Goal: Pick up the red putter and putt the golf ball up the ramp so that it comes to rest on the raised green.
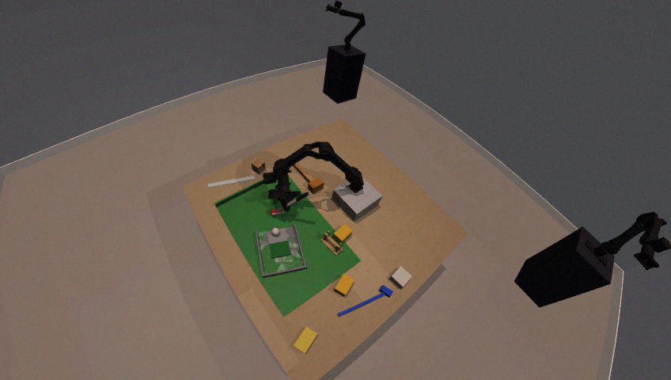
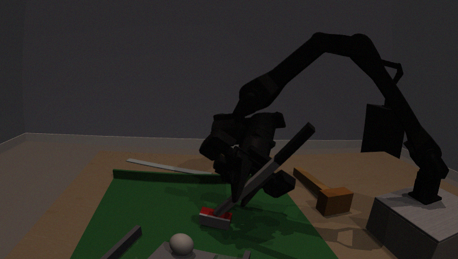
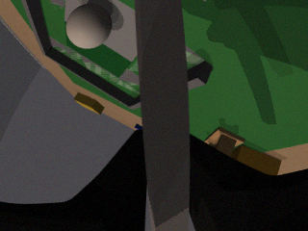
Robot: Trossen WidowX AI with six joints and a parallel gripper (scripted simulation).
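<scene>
Now: the white golf ball 100 mm ahead of my gripper tip, 40 mm to the left of it and 70 mm below it. Also, from my gripper tip: brown block (40 mm behind, 420 mm to the right, 60 mm below); then small wooden rack (110 mm behind, 260 mm to the left, 60 mm below); then red putter (20 mm behind, 10 mm to the right, 20 mm above).
</scene>
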